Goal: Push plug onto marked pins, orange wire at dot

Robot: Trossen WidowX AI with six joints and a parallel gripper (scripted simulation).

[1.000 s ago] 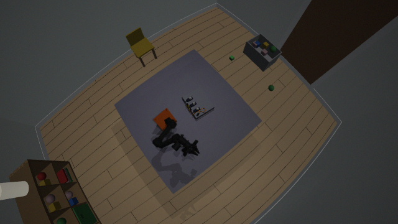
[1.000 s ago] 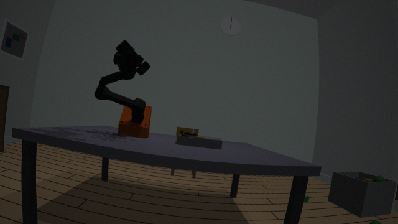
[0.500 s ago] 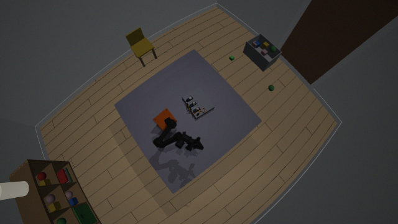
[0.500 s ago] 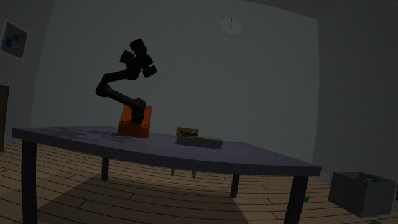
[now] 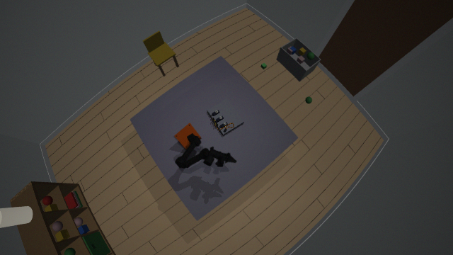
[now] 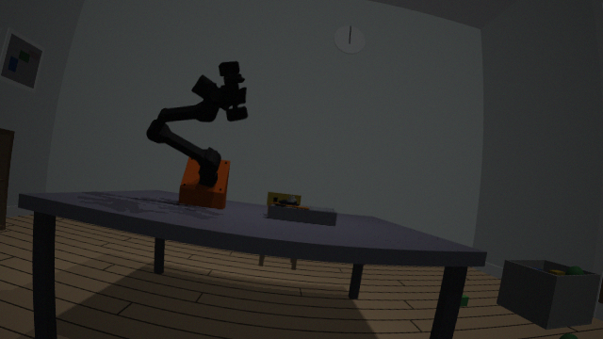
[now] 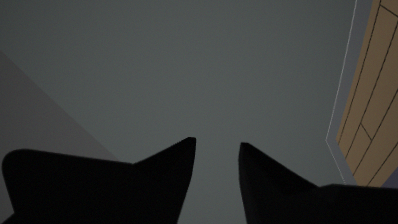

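My gripper tip is now 47 cm to the right of the yellow band, 32 cm above it and 10 cm short of it. The rest, counted from my gripper tip: grey holder 45 cm to the left, 37 cm below, 26 cm ahead.
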